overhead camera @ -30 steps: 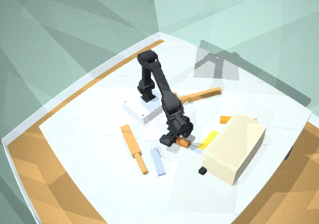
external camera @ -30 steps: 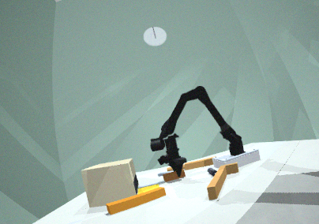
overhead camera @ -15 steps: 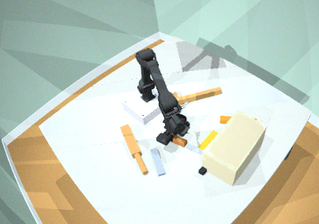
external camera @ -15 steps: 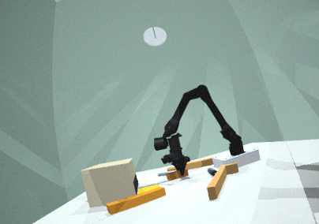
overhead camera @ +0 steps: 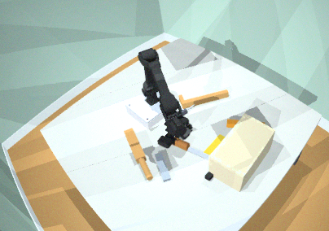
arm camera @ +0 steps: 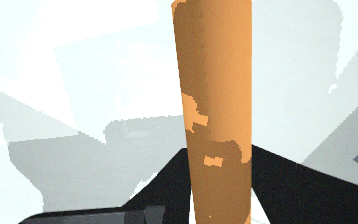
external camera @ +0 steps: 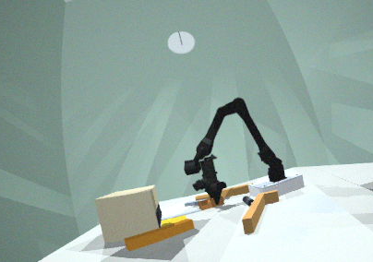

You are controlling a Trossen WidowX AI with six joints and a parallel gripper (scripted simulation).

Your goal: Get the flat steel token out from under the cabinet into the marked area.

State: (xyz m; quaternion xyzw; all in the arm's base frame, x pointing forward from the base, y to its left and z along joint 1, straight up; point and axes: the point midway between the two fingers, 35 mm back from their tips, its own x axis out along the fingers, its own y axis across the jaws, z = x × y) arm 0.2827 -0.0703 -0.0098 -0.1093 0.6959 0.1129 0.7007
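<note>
My gripper tip is 14 cm to the left of the grey flat bar and 8 cm short of it. From my gripper tip the other things lie so: orange paddle 19 cm to the right, 4 cm behind, 1 cm above; orange bar 34 cm to the left, 18 cm ahead, 1 cm above.
</note>
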